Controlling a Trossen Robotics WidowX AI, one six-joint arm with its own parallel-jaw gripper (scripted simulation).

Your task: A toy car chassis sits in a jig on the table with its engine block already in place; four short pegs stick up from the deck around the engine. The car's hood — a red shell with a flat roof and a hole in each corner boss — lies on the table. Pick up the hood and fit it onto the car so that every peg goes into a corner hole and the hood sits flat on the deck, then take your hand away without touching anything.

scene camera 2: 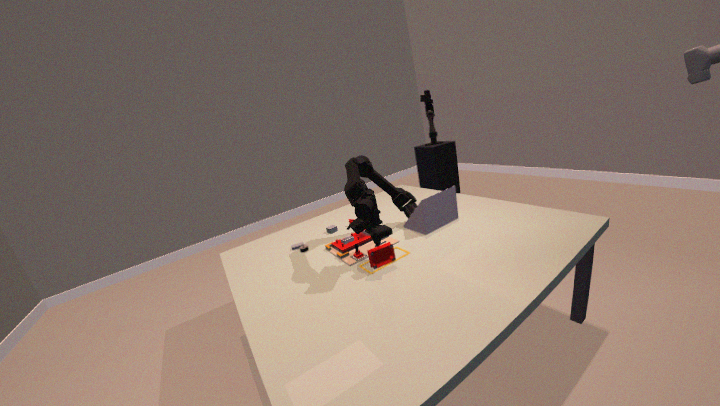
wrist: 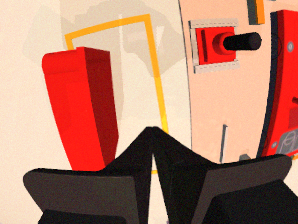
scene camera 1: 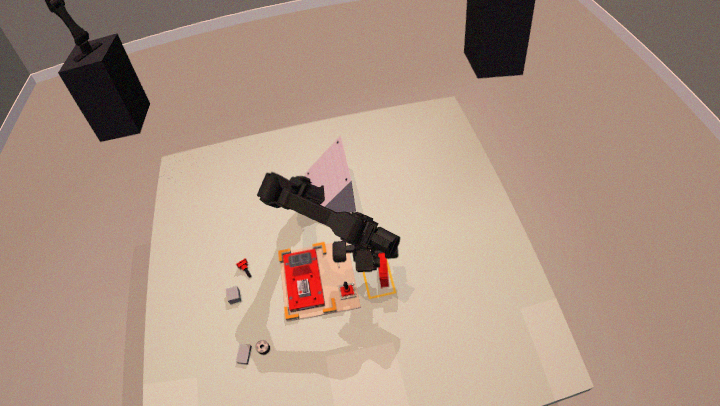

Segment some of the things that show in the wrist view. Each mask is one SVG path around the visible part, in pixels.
The gripper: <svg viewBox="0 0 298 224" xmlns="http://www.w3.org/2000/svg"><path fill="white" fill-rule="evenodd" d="M23 176L25 189L31 194L33 200L35 200L37 206L43 212L39 224L149 224L150 179L152 179L153 160L154 164L156 164L158 180L160 180L162 200L164 200L166 212L168 212L166 216L168 216L169 224L298 224L298 196L293 192L293 189L290 189L290 186L283 183L291 169L291 165L293 165L291 157L275 153L275 155L255 157L255 159L238 160L235 163L217 164L206 159L205 156L198 155L193 149L186 148L181 141L174 139L172 135L168 135L168 133L165 133L158 127L145 127L141 135L136 137L121 155L118 155L112 163L106 165L104 169L101 168L100 171L77 171L77 169L67 171L67 169L37 168L31 169L31 171L28 171Z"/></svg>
A red hood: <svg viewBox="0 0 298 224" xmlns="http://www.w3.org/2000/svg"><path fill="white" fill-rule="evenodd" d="M45 53L41 65L43 65L53 117L55 117L57 128L59 128L59 136L65 153L67 153L69 164L71 164L72 169L77 169L77 171L100 171L101 168L104 169L106 165L116 159L118 143L110 51L76 47L76 49L67 49L67 51Z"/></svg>
